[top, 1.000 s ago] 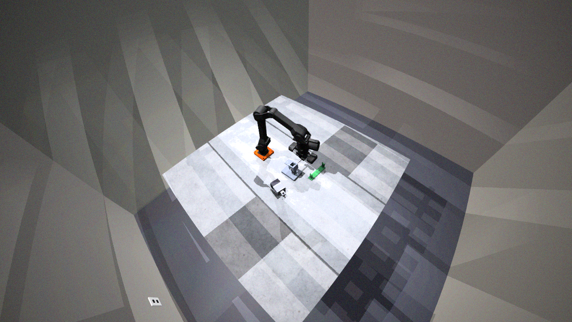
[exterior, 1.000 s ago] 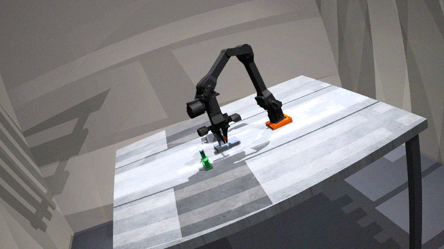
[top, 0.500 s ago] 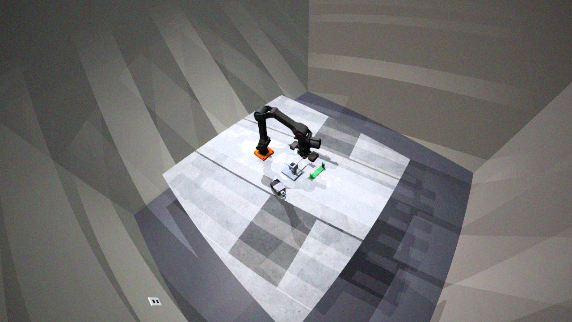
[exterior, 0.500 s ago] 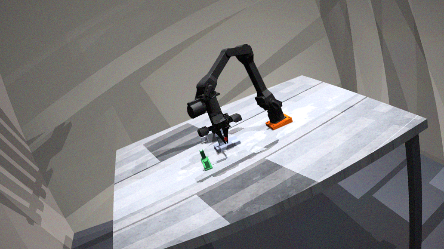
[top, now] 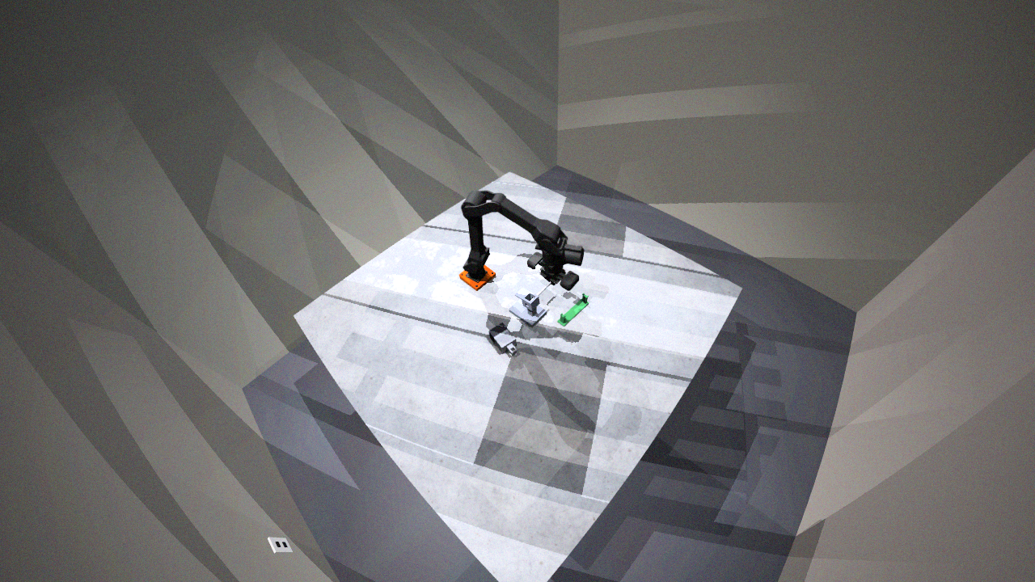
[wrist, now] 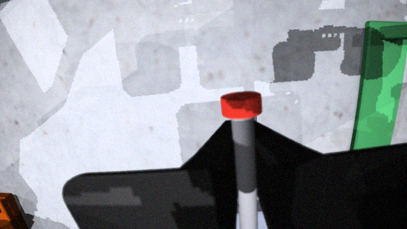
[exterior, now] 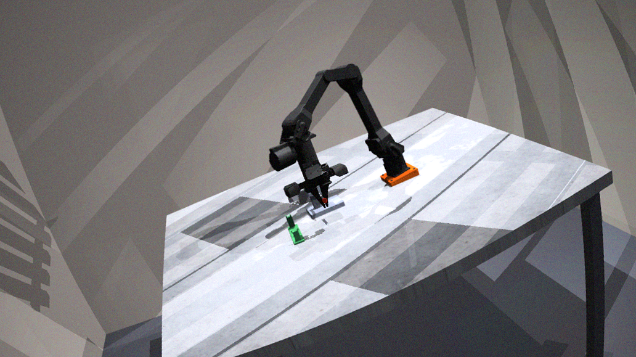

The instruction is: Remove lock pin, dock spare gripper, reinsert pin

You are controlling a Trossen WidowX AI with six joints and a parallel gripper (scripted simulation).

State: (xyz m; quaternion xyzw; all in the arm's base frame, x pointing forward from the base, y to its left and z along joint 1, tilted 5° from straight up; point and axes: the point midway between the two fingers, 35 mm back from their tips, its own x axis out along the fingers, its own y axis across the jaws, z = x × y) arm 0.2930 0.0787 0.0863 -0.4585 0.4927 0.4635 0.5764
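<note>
My gripper tip is 100 mm short of the green pin cradle, 40 mm to the left of it and 30 mm above it. The rest, counted from my gripper tip: spare gripper: 30 mm behind, 270 mm to the right, 30 mm below; grey mount: 30 mm behind, 120 mm to the right.
</note>
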